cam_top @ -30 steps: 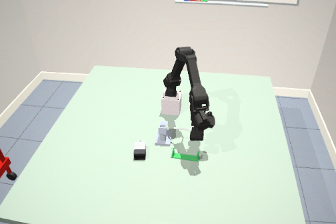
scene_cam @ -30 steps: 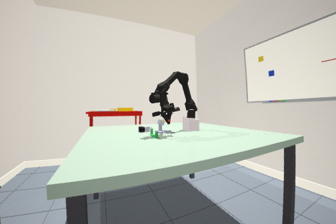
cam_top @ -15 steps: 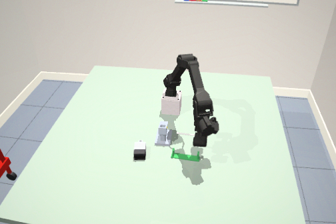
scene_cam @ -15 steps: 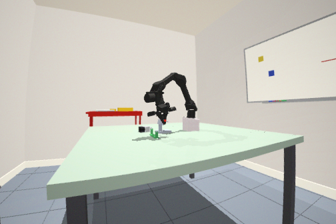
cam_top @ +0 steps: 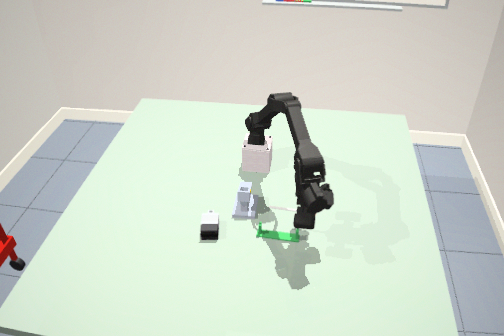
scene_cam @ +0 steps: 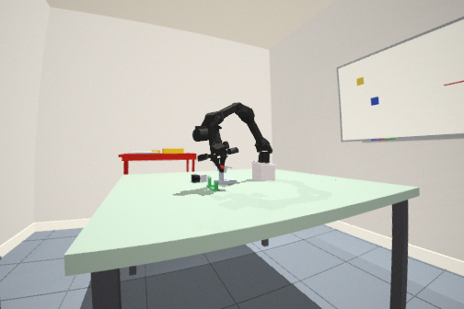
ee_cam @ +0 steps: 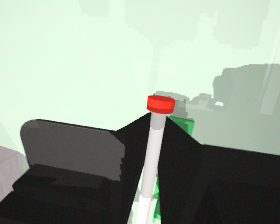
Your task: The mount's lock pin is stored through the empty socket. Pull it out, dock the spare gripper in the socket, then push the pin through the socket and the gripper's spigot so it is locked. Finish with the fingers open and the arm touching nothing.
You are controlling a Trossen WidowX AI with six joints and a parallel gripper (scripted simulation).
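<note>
Now: the green rack 90 mm to the right of my gripper tip, 60 mm below it and 10 mm ahead of it. From my gripper tip the other things lie so: spare gripper (320 mm to the right, 60 mm below, 10 mm behind); grey-blue mount (210 mm to the right, 110 mm behind, 30 mm below).
</note>
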